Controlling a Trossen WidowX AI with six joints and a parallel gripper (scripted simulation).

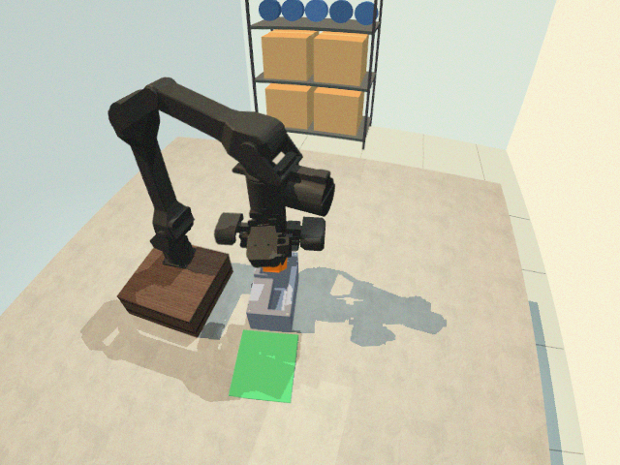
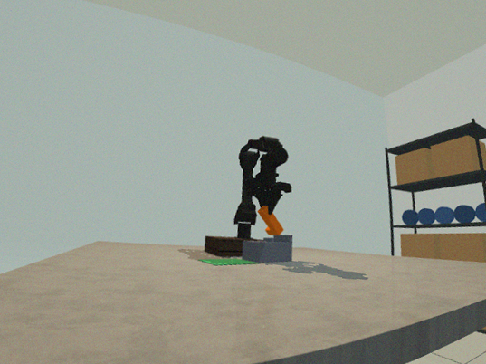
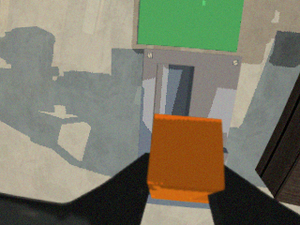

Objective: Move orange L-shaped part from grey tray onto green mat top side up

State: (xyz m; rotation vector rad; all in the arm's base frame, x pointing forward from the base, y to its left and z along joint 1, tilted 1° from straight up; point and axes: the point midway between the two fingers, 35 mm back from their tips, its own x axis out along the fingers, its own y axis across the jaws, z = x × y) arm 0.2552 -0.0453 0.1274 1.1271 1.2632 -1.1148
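The green mat is 17 cm below my gripper tip and 14 cm to the right of it. Also, from my gripper tip: orange L-shaped part 3 cm to the left, 3 cm below, 2 cm behind.
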